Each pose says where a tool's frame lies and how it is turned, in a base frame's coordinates. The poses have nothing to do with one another.
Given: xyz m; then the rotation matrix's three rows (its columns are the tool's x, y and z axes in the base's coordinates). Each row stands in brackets.
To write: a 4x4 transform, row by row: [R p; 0 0 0 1], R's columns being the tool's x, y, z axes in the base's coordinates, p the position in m. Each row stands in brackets. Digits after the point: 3 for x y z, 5 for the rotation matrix.
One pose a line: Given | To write
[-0.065, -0.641, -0.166], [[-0.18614, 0.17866, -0.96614], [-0.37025, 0.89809, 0.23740], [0.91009, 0.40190, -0.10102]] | [[-0.18614, 0.17866, -0.96614, -0.065], [-0.37025, 0.89809, 0.23740, -0.641], [0.91009, 0.40190, -0.10102, -0.166], [0, 0, 0, 1]]
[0.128, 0.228, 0.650], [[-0.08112, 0.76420, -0.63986], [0.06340, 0.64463, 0.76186], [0.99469, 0.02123, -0.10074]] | [[-0.08112, 0.76420, -0.63986, 0.128], [0.06340, 0.64463, 0.76186, 0.228], [0.99469, 0.02123, -0.10074, 0.650], [0, 0, 0, 1]]
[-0.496, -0.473, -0.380], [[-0.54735, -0.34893, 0.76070], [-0.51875, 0.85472, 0.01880], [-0.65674, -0.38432, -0.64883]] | [[-0.54735, -0.34893, 0.76070, -0.496], [-0.51875, 0.85472, 0.01880, -0.473], [-0.65674, -0.38432, -0.64883, -0.380], [0, 0, 0, 1]]
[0.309, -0.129, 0.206], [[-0.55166, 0.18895, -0.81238], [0.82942, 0.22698, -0.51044], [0.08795, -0.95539, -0.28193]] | [[-0.55166, 0.18895, -0.81238, 0.309], [0.82942, 0.22698, -0.51044, -0.129], [0.08795, -0.95539, -0.28193, 0.206], [0, 0, 0, 1]]
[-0.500, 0.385, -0.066], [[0.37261, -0.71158, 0.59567], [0.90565, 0.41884, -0.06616], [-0.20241, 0.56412, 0.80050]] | [[0.37261, -0.71158, 0.59567, -0.500], [0.90565, 0.41884, -0.06616, 0.385], [-0.20241, 0.56412, 0.80050, -0.066], [0, 0, 0, 1]]
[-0.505, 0.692, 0.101], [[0.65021, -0.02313, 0.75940], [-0.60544, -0.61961, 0.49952], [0.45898, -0.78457, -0.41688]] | [[0.65021, -0.02313, 0.75940, -0.505], [-0.60544, -0.61961, 0.49952, 0.692], [0.45898, -0.78457, -0.41688, 0.101], [0, 0, 0, 1]]
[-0.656, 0.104, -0.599], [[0.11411, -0.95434, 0.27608], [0.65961, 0.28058, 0.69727], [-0.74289, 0.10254, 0.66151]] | [[0.11411, -0.95434, 0.27608, -0.656], [0.65961, 0.28058, 0.69727, 0.104], [-0.74289, 0.10254, 0.66151, -0.599], [0, 0, 0, 1]]
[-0.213, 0.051, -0.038], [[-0.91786, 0.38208, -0.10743], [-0.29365, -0.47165, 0.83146], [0.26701, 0.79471, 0.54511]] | [[-0.91786, 0.38208, -0.10743, -0.213], [-0.29365, -0.47165, 0.83146, 0.051], [0.26701, 0.79471, 0.54511, -0.038], [0, 0, 0, 1]]
